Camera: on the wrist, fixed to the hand. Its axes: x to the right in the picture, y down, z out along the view.
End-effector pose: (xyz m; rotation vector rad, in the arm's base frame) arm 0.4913 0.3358 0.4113 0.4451 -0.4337 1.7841
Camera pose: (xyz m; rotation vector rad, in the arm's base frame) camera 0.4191 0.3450 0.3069 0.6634 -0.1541 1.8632
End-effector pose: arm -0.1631 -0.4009 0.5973 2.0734 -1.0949 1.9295
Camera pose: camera -0.2850 -0.3906 0.5621 -2.0663 0.7837 -2.0714
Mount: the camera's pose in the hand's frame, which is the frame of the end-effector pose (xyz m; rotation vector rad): -0.0283 0.0740 -0.0996 0.3134 -0.0009 0.0049
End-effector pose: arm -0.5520 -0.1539 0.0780 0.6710 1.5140 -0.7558
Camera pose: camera -0.5530 -0.0293 0.1040 0.9061 1.4050 -1.0009
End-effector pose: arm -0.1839 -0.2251 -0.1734 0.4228 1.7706 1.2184
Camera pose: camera -0.2668 -0.2666 -0.0862 0.6076 1.9669 0.9438
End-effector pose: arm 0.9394 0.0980 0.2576 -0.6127 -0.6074 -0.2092
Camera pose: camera 0.9899 0.0985 0.1408 -0.3116 -0.6243 -0.1057
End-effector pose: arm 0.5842 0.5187 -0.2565 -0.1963 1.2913 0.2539
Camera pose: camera 0.4635 0.5589 -0.2558 0.0739 1.3126 0.0534
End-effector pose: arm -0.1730 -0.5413 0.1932 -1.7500 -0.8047 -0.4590
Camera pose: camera -0.1311 -0.6557 0.1564 -1.4612 -0.8251 -0.3097
